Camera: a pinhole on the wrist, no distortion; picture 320 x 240 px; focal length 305.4 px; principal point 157.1 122.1 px. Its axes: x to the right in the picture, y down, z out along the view. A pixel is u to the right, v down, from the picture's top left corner.
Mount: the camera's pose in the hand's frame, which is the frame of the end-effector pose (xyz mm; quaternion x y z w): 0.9 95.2 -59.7 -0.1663 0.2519 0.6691 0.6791
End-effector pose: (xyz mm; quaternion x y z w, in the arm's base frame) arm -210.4 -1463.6 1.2 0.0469 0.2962 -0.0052 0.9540
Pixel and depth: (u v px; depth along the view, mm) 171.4 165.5 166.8
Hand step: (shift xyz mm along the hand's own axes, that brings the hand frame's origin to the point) -2.9 196.7 74.9
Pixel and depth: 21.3 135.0 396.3
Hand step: 35.6 173.7 365.8
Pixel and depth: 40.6 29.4 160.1
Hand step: 69.6 132.6 100.3
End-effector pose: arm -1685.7 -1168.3 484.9 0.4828 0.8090 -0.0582 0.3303
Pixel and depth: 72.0 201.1 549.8
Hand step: -71.1 285.3 492.2
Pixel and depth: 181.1 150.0 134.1
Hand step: 4.5 180.0 45.4
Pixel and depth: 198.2 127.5 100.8
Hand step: 10.9 163.2 15.3
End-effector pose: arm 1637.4 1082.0 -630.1 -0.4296 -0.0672 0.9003 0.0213
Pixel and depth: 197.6 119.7 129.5
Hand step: 17.0 182.2 36.4
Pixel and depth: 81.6 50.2 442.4
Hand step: 159.6 248.9 352.3
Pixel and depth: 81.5 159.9 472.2
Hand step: 2.0 267.5 399.0
